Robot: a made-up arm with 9 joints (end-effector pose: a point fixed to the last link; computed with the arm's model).
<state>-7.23 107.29 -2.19 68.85 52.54 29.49 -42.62 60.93 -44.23</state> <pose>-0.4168 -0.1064 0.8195 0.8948 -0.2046 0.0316 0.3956</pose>
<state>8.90 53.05 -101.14 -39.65 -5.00 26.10 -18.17 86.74 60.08</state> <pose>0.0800 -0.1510 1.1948 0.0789 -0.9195 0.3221 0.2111</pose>
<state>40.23 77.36 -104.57 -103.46 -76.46 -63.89 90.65 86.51 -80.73</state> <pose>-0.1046 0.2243 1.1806 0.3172 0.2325 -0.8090 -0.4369</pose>
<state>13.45 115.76 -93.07 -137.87 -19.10 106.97 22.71 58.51 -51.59</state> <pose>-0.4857 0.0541 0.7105 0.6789 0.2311 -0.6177 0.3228</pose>
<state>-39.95 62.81 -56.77 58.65 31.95 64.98 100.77 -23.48 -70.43</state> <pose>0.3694 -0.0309 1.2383 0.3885 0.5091 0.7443 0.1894</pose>
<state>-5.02 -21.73 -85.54 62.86 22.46 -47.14 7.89 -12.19 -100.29</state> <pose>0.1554 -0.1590 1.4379 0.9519 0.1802 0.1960 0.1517</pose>
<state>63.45 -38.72 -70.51 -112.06 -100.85 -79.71 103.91 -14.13 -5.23</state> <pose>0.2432 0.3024 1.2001 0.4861 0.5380 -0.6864 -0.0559</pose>
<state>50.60 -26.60 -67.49 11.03 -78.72 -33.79 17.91 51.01 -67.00</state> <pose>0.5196 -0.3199 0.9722 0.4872 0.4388 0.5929 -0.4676</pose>
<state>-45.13 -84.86 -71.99 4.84 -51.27 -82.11 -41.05 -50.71 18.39</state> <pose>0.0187 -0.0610 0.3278 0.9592 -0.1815 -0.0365 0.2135</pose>
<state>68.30 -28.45 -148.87 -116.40 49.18 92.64 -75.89 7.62 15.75</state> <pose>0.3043 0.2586 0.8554 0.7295 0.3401 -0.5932 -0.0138</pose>
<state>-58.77 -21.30 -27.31 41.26 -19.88 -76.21 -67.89 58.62 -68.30</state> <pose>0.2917 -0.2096 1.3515 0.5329 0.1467 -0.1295 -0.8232</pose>
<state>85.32 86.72 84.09 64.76 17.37 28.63 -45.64 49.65 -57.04</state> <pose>-0.1716 -0.4101 0.5073 0.4523 0.2779 -0.4814 0.6975</pose>
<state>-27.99 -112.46 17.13 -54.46 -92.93 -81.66 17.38 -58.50 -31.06</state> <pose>0.2581 -0.4614 0.1817 0.6267 -0.6427 0.0983 -0.4295</pose>
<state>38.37 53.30 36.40 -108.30 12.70 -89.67 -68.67 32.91 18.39</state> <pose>-0.2612 -0.1266 0.8986 0.7477 0.4138 0.4093 0.3197</pose>
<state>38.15 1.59 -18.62 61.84 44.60 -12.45 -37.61 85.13 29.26</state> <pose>0.3396 -0.2276 0.9680 0.0524 -0.5352 -0.8185 0.2020</pose>
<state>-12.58 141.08 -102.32 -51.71 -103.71 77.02 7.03 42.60 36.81</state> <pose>-0.3345 -0.3952 0.7849 0.0532 -0.6614 -0.4721 -0.5804</pose>
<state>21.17 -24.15 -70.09 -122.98 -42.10 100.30 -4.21 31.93 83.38</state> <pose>0.2887 -0.4241 1.0900 0.6064 -0.7463 -0.0569 0.2684</pose>
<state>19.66 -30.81 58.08 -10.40 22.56 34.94 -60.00 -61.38 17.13</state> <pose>-0.1143 -0.5501 0.9036 0.2086 -0.8712 0.3598 0.2609</pose>
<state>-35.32 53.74 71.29 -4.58 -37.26 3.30 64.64 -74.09 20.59</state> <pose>-0.2481 -0.6514 0.5281 0.8007 -0.5533 0.2209 -0.0626</pose>
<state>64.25 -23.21 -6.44 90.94 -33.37 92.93 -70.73 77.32 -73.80</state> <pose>-0.2574 -0.1987 0.4672 0.4060 -0.6872 0.3246 0.5075</pose>
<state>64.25 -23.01 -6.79 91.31 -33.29 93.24 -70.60 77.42 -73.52</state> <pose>-0.2562 -0.2026 0.4638 0.4067 -0.6906 0.3221 0.5039</pose>
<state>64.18 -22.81 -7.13 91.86 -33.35 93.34 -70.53 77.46 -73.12</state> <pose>-0.2543 -0.2063 0.4600 0.4082 -0.6940 0.3209 0.4988</pose>
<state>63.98 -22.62 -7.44 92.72 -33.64 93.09 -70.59 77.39 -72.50</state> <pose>-0.2513 -0.2096 0.4551 0.4113 -0.6971 0.3216 0.4914</pose>
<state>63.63 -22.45 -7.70 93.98 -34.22 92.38 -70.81 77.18 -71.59</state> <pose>-0.2468 -0.2123 0.4491 0.4169 -0.6997 0.3248 0.4808</pose>
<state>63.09 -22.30 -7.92 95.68 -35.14 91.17 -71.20 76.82 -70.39</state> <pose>-0.2403 -0.2146 0.4416 0.4248 -0.7019 0.3303 0.4666</pose>
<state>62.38 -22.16 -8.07 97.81 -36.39 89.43 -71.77 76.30 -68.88</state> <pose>-0.2319 -0.2157 0.4329 0.4360 -0.7032 0.3381 0.4485</pose>
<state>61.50 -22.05 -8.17 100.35 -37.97 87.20 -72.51 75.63 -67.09</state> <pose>-0.2211 -0.2160 0.4228 0.4503 -0.7035 0.3471 0.4265</pose>
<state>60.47 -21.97 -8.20 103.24 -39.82 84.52 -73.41 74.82 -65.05</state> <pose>-0.2080 -0.2151 0.4116 0.4683 -0.7021 0.3564 0.4008</pose>
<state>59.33 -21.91 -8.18 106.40 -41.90 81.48 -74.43 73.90 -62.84</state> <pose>-0.1923 -0.2129 0.3996 0.4896 -0.6991 0.3650 0.3719</pose>
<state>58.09 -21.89 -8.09 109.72 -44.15 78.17 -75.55 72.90 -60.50</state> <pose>-0.1744 -0.2095 0.3873 0.5139 -0.6938 0.3721 0.3408</pose>
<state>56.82 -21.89 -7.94 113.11 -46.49 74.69 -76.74 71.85 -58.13</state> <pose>-0.1545 -0.2047 0.3751 0.5407 -0.6861 0.3765 0.3084</pose>
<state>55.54 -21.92 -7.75 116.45 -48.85 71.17 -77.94 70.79 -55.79</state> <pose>-0.1332 -0.1989 0.3639 0.5687 -0.6762 0.3782 0.2761</pose>
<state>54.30 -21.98 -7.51 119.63 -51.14 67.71 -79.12 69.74 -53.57</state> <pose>-0.1115 -0.1920 0.3543 0.5970 -0.6641 0.3771 0.2455</pose>
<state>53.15 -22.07 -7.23 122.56 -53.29 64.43 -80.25 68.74 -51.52</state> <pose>-0.0903 -0.1843 0.3464 0.6245 -0.6504 0.3737 0.2176</pose>
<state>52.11 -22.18 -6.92 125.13 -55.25 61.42 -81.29 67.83 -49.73</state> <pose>-0.0704 -0.1763 0.3405 0.6496 -0.6360 0.3690 0.1932</pose>
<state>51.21 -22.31 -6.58 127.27 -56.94 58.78 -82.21 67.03 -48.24</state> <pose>-0.0530 -0.1683 0.3365 0.6715 -0.6218 0.3639 0.1730</pose>
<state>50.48 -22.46 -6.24 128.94 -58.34 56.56 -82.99 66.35 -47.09</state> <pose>-0.0387 -0.1607 0.3341 0.6894 -0.6089 0.3594 0.1572</pose>
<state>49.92 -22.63 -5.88 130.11 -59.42 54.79 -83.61 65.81 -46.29</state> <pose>-0.0280 -0.1537 0.3330 0.7030 -0.5979 0.3564 0.1459</pose>
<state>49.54 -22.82 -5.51 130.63 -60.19 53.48 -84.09 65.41 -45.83</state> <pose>-0.0212 -0.1475 0.3328 0.7119 -0.5891 0.3565 0.1384</pose>
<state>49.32 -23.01 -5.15 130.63 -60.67 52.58 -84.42 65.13 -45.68</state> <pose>-0.0180 -0.1423 0.3334 0.7165 -0.5827 0.3593 0.1343</pose>
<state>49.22 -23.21 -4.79 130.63 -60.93 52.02 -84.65 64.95 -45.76</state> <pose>-0.0167 -0.1376 0.3339 0.7191 -0.5786 0.3610 0.1338</pose>
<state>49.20 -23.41 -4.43 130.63 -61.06 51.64 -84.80 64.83 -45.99</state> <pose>-0.0165 -0.1333 0.3346 0.7205 -0.5757 0.3622 0.1352</pose>
